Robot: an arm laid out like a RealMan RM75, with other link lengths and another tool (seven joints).
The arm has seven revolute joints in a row. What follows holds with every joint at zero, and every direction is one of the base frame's.
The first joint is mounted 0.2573 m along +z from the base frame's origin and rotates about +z.
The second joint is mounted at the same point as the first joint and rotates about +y.
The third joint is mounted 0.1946 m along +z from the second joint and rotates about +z.
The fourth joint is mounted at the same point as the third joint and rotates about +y.
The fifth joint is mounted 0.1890 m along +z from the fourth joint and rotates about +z.
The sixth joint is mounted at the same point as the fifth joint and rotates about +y.
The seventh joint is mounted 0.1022 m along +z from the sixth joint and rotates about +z.
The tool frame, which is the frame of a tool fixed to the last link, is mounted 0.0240 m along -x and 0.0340 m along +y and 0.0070 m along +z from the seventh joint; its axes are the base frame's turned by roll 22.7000, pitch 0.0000 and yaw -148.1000 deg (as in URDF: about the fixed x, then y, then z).
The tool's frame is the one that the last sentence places.
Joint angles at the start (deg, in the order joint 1, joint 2, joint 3, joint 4, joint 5, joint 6, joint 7): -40.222 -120.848 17.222 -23.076 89.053 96.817 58.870
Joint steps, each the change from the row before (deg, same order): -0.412 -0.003 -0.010 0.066 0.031 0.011 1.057; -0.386 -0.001 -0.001 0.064 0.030 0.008 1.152; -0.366 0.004 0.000 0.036 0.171 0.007 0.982; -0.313 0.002 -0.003 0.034 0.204 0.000 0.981; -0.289 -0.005 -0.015 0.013 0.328 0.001 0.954; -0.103 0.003 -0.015 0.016 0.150 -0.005 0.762; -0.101 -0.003 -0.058 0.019 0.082 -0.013 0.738; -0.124 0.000 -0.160 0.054 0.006 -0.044 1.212; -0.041 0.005 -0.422 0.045 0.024 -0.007 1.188; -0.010 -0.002 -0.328 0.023 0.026 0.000 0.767; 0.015 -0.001 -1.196 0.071 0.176 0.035 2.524
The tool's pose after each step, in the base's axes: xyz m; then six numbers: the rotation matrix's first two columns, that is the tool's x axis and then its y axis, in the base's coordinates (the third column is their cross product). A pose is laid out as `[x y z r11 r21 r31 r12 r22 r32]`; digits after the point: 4 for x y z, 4 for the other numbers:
[-0.1606 0.2493 -0.0403 -0.4170 0.6964 0.5841 0.7217 -0.1369 0.6785]
[-0.1593 0.2511 -0.0397 -0.4022 0.6909 0.6007 0.7287 -0.1556 0.6669]
[-0.1579 0.2524 -0.0393 -0.3873 0.6878 0.6139 0.7343 -0.1724 0.6565]
[-0.1566 0.2536 -0.0390 -0.3727 0.6844 0.6267 0.7398 -0.1886 0.6459]
[-0.1553 0.2544 -0.0388 -0.3573 0.6820 0.6381 0.7446 -0.2044 0.6354]
[-0.1549 0.2550 -0.0386 -0.3479 0.6778 0.6477 0.7488 -0.2149 0.6270]
[-0.1545 0.2556 -0.0382 -0.3401 0.6725 0.6574 0.7525 -0.2247 0.6191]
[-0.1543 0.2570 -0.0373 -0.3298 0.6610 0.6741 0.7586 -0.2395 0.6060]
[-0.1541 0.2585 -0.0361 -0.3238 0.6462 0.6910 0.7634 -0.2531 0.5943]
[-0.1540 0.2595 -0.0352 -0.3208 0.6360 0.7019 0.7662 -0.2614 0.5870]
[-0.1538 0.2627 -0.0322 -0.3115 0.6006 0.7364 0.7750 -0.2878 0.5626]

